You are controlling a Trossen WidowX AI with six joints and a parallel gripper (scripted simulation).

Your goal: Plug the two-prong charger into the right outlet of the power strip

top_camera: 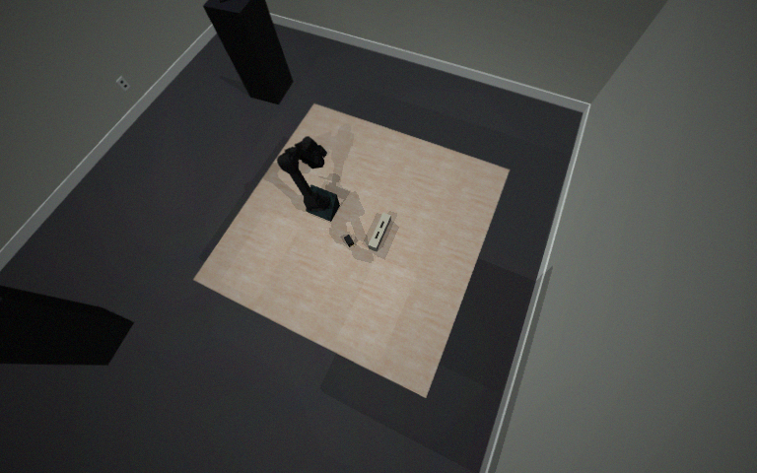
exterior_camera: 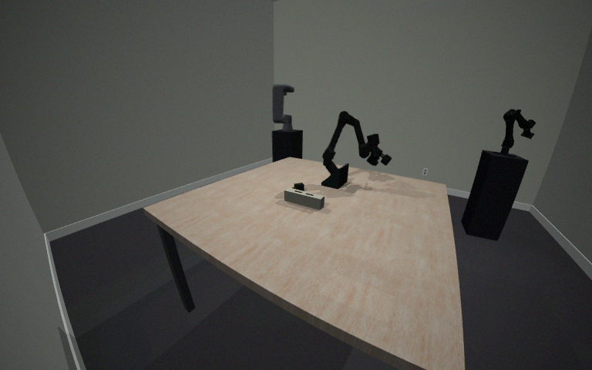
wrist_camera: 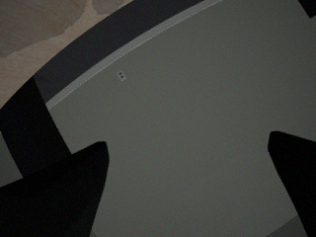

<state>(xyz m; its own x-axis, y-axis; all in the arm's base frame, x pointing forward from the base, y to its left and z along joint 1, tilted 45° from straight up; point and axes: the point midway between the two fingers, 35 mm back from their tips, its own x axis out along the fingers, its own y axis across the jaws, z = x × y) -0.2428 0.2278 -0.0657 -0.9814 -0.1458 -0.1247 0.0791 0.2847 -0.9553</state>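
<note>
Right now the black two-prong charger is 49 cm ahead of my gripper tip, 36 cm to the right of it and 15 cm below it.
</note>
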